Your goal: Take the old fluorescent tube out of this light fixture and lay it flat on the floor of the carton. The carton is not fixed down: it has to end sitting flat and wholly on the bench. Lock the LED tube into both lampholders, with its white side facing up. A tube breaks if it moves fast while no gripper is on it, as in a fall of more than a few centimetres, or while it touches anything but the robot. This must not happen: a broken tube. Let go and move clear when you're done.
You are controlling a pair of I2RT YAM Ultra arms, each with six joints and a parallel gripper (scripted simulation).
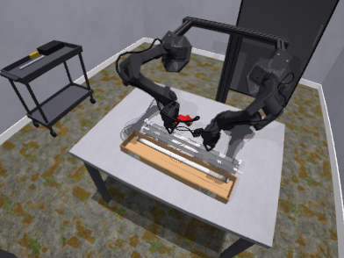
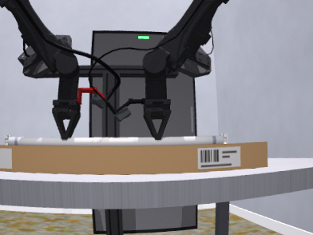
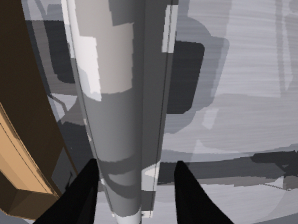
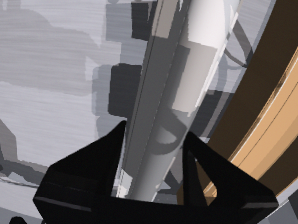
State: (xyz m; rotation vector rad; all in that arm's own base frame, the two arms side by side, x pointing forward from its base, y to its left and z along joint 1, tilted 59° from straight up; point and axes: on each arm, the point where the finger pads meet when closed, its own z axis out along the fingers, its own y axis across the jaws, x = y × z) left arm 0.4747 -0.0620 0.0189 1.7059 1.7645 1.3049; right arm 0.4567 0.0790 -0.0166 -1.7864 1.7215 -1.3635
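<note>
Right now my left hand is 12 cm to the left of the LED tube, 1 cm short of it and 1 cm above it. Also, from my left hand: light fixture: 12 cm to the right, 3 cm below, 1 cm ahead; carton: 16 cm ahead, 13 cm to the right, 5 cm below; old fluorescent tube: 13 cm to the right, 11 cm ahead, 6 cm below.
Now: right hand 130 mm to the right of the LED tube, 20 mm short of it and 20 mm above it. Round my right hand: light fixture: 130 mm to the left, 30 mm below, 20 mm ahead; then carton: 170 mm ahead, 110 mm to the left, 50 mm below; then old fluorescent tube: 120 mm to the left, 120 mm ahead, 60 mm below.
</note>
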